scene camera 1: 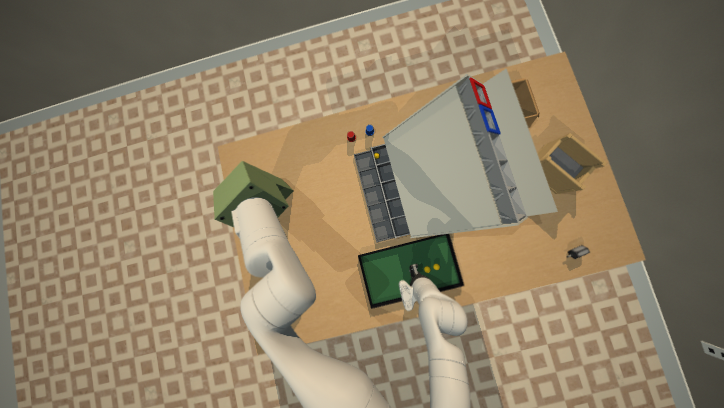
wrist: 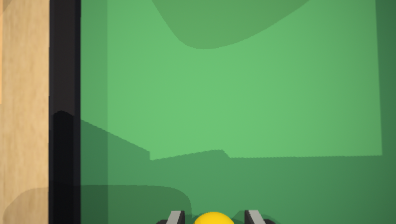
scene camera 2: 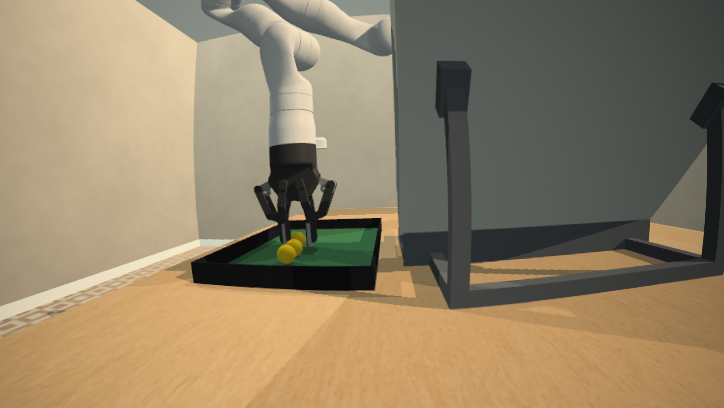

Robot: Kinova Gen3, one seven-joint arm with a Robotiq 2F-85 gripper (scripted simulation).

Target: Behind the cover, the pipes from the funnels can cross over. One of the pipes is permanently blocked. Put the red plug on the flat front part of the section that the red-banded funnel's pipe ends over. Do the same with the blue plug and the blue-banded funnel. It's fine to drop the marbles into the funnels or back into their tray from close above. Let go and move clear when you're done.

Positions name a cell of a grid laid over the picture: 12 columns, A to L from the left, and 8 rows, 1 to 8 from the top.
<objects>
green marble tray: scene camera 1 G6; wrist E4; scene camera 2 F6
</objects>
